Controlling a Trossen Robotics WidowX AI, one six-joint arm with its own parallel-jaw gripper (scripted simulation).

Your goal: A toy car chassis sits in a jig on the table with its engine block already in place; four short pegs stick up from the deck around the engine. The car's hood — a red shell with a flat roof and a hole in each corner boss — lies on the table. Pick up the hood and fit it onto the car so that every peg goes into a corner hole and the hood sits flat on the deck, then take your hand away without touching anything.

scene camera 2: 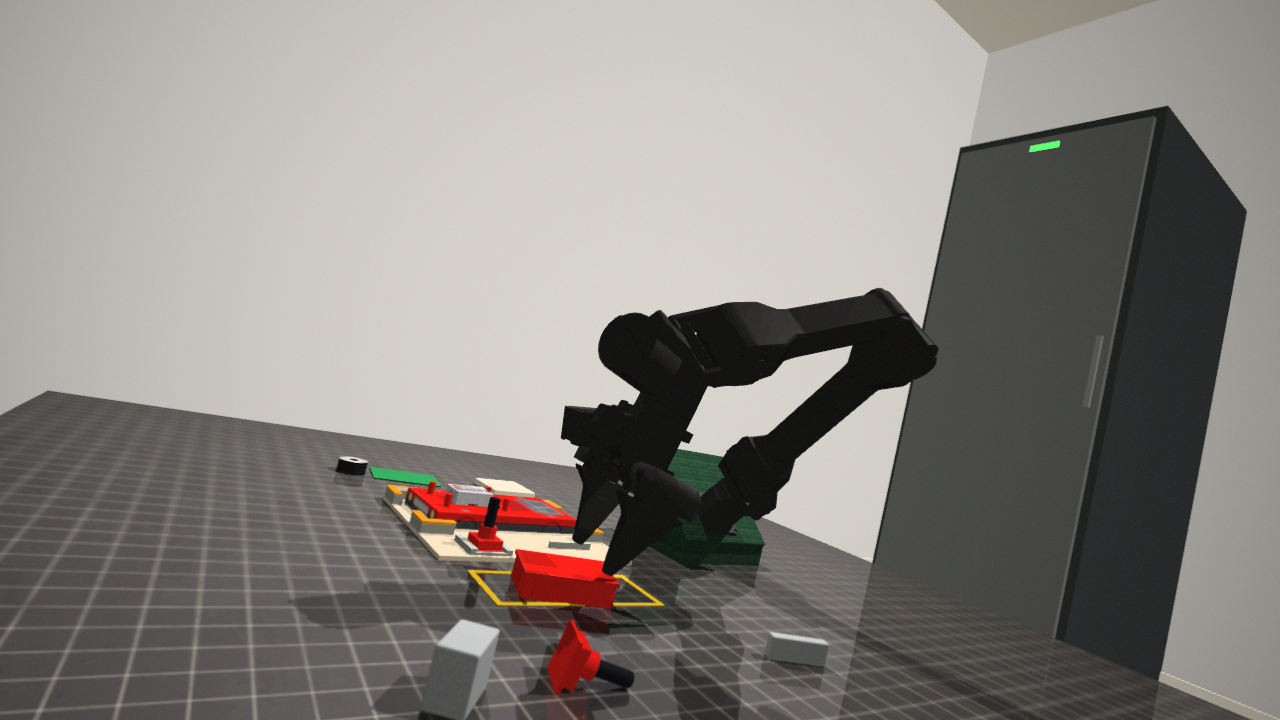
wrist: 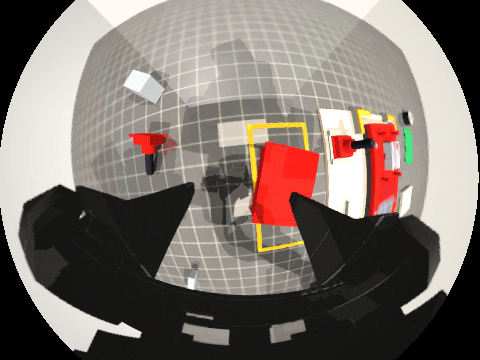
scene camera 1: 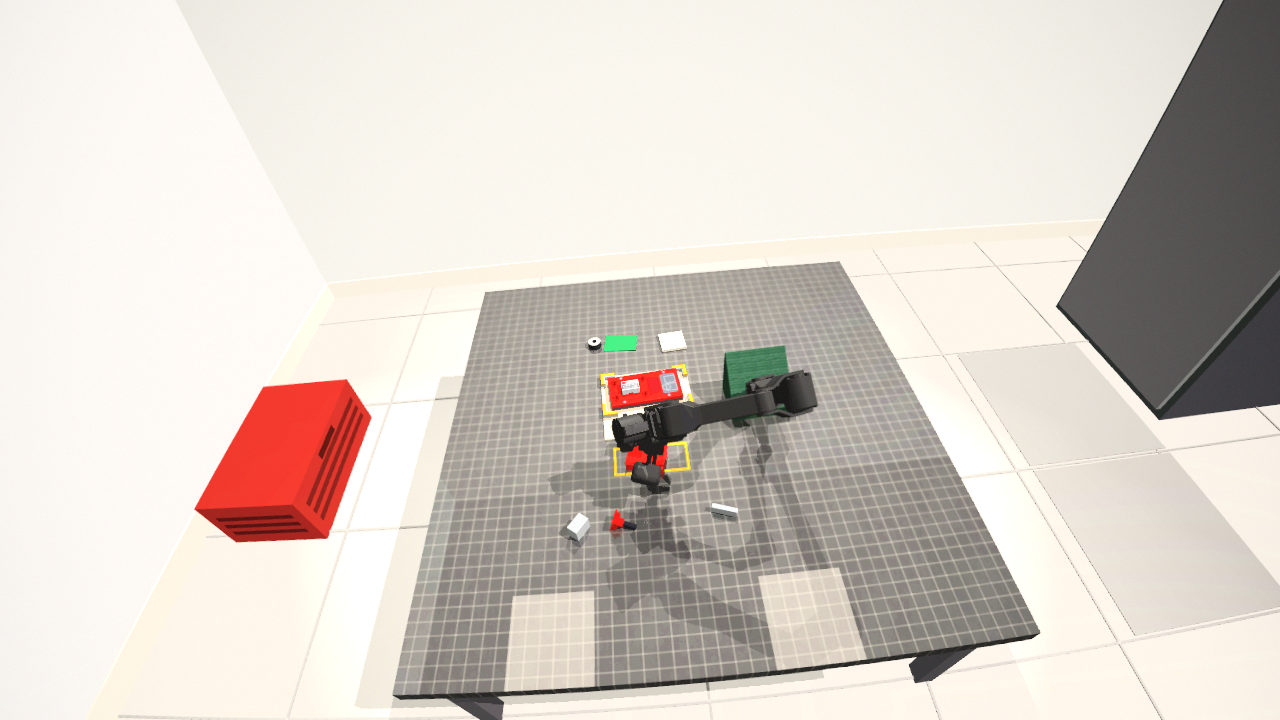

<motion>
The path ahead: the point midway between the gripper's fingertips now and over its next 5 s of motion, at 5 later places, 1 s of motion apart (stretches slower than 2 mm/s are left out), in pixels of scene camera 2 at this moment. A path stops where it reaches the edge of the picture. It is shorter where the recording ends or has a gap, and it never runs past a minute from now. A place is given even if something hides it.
The gripper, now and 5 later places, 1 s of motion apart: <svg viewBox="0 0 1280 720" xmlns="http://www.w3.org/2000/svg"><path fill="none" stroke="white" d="M590 557L575 521L568 550L565 567L562 580L581 501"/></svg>
</motion>
